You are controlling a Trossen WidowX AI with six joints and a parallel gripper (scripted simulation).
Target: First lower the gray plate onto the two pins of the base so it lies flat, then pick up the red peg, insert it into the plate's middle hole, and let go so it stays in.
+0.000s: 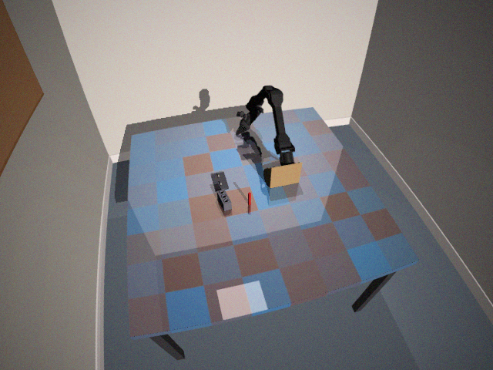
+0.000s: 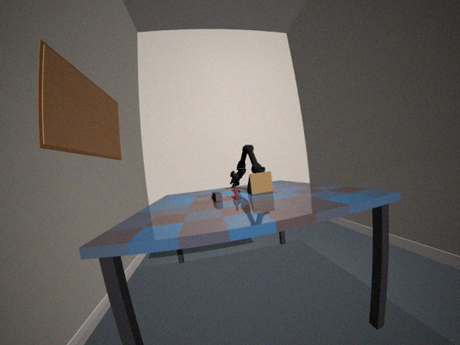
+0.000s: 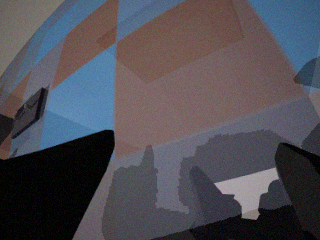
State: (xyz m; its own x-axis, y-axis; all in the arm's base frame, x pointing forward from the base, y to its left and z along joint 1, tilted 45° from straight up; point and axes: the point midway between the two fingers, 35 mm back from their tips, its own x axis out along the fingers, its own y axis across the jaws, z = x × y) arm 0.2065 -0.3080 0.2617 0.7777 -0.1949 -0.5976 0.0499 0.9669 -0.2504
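The gray plate lies 51 cm to the left of my gripper tip and 11 cm ahead of it. From my gripper tip the other things lie so: dark base 36 cm to the left, 13 cm ahead, 2 cm below; then red peg 53 cm to the left, 1 cm behind, 1 cm above.
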